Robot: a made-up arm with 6 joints. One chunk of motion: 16 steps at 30 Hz.
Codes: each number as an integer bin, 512 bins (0 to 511) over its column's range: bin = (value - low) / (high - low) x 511, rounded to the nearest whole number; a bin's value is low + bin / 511 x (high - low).
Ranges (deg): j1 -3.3..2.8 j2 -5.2..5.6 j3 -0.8..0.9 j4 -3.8..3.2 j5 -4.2..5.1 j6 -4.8..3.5
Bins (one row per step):
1: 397 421 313 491 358 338
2: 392 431 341 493 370 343
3: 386 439 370 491 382 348
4: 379 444 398 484 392 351
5: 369 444 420 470 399 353
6: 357 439 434 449 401 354
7: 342 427 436 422 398 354
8: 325 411 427 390 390 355
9: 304 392 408 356 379 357
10: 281 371 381 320 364 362
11: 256 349 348 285 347 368
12: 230 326 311 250 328 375
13: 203 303 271 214 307 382
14: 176 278 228 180 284 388
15: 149 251 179 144 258 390
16: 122 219 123 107 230 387
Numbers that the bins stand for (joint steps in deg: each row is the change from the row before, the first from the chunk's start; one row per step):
1: 1.439 3.698 0.241 2.926 2.315 0.690
2: 1.379 3.909 0.334 2.953 2.534 0.771
3: 1.308 4.078 0.431 2.926 2.752 0.852
4: 1.224 4.184 0.524 2.830 2.934 0.901
5: 1.105 4.184 0.597 2.638 3.062 0.934
6: 0.962 4.078 0.644 2.351 3.098 0.950
7: 0.783 3.825 0.650 1.981 3.043 0.950
8: 0.580 3.486 0.621 1.542 2.898 0.966
9: 0.329 3.085 0.557 1.077 2.698 0.999
10: 0.054 2.641 0.468 0.584 2.425 1.080
11: -0.244 2.176 0.358 0.104 2.115 1.177
12: -0.554 1.690 0.235 -0.375 1.769 1.291
13: -0.877 1.204 0.102 -0.868 1.387 1.405
14: -1.199 0.676 -0.041 -1.334 0.969 1.502
15: -1.521 0.105 -0.205 -1.827 0.495 1.535
16: -1.844 -0.571 -0.391 -2.334 -0.014 1.486

